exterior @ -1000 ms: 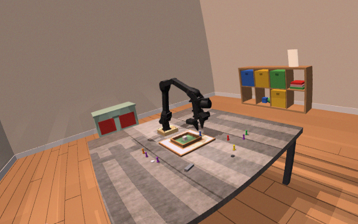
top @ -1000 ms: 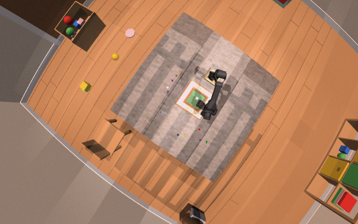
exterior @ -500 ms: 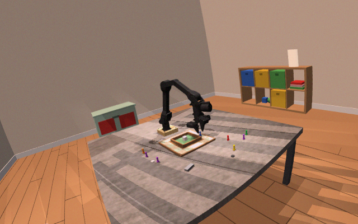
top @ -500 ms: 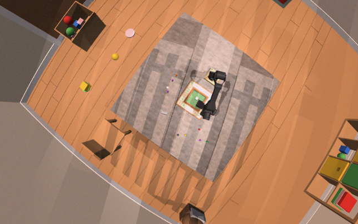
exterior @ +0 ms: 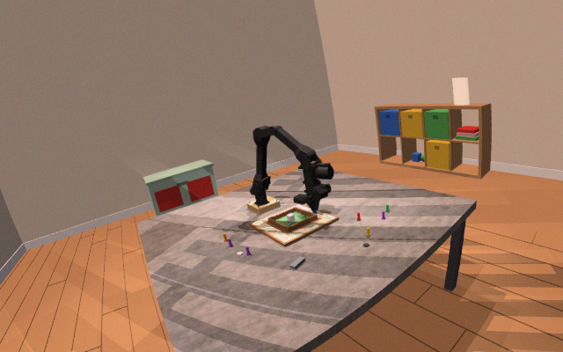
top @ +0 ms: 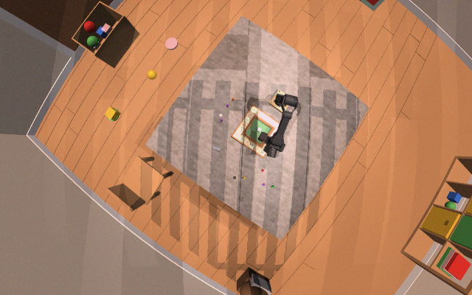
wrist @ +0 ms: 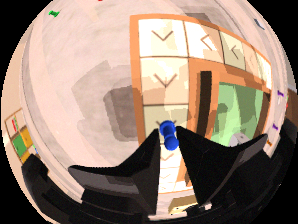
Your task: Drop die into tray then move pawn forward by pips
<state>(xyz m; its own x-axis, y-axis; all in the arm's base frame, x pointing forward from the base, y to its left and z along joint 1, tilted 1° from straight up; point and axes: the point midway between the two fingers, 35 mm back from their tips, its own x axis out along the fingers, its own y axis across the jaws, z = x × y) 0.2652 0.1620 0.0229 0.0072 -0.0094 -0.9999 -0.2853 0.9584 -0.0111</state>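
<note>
The green dice tray lies 110 mm to the right of my gripper tip and 20 mm below it. From my gripper tip the other things lie so: blue pawn (10 mm above); red pawn (180 mm ahead, 110 mm to the left, 10 mm below); white die (120 mm to the right, 10 mm behind).
</note>
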